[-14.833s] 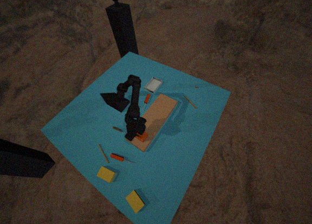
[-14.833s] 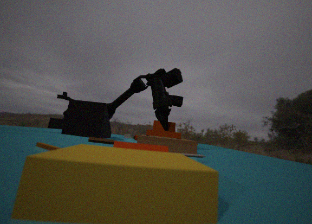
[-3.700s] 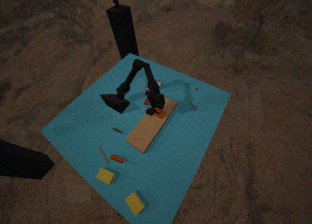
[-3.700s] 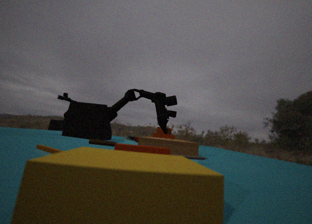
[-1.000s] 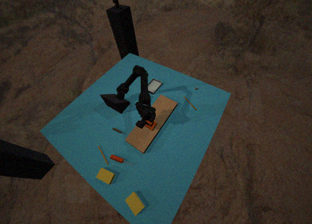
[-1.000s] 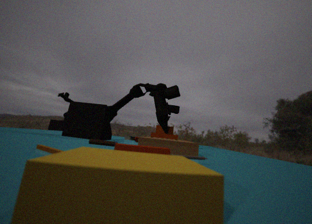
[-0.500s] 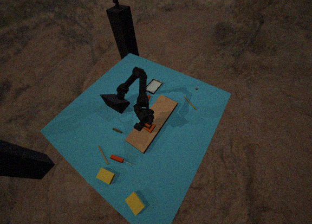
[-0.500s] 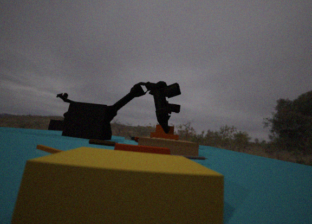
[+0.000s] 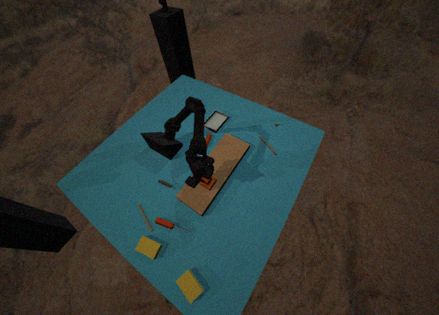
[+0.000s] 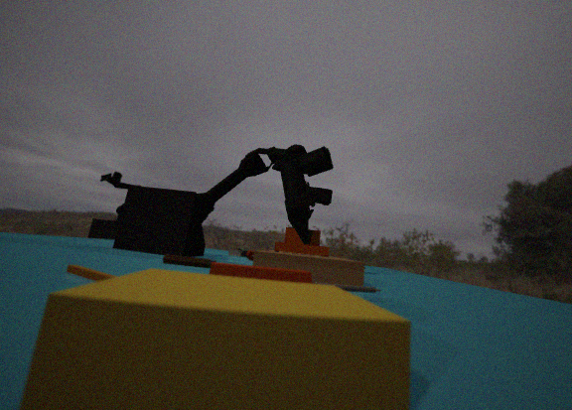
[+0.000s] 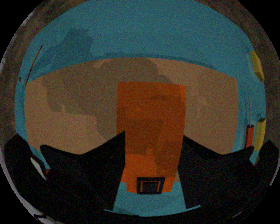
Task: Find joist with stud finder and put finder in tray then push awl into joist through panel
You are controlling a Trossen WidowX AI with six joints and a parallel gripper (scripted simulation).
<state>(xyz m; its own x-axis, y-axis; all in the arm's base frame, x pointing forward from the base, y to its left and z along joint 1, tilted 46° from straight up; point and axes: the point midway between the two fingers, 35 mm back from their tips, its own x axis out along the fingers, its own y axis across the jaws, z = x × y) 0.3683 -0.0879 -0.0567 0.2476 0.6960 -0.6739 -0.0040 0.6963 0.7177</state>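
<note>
The white tray is 220 mm behind my gripper tip, 420 mm to the left of it and 50 mm below it. Round my gripper tip: stud finder: 20 mm behind, 20 mm above; then awl: 180 mm behind, 130 mm to the right, 60 mm below.
</note>
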